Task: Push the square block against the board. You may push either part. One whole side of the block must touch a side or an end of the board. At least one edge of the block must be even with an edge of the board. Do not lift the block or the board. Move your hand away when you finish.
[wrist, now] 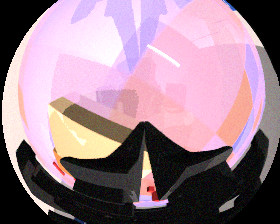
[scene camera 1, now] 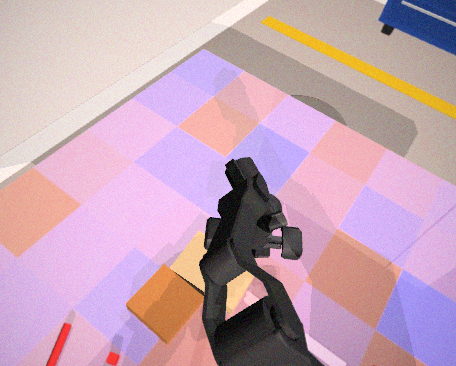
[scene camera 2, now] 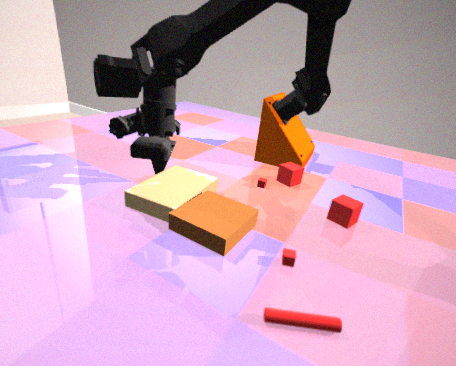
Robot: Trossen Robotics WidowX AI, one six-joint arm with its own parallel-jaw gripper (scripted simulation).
Labels:
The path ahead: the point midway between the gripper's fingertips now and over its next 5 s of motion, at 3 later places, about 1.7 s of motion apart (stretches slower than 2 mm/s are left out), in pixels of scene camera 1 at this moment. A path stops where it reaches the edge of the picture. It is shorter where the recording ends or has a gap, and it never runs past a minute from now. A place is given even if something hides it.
My gripper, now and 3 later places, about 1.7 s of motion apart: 246,256; 255,238; 247,263; 258,240

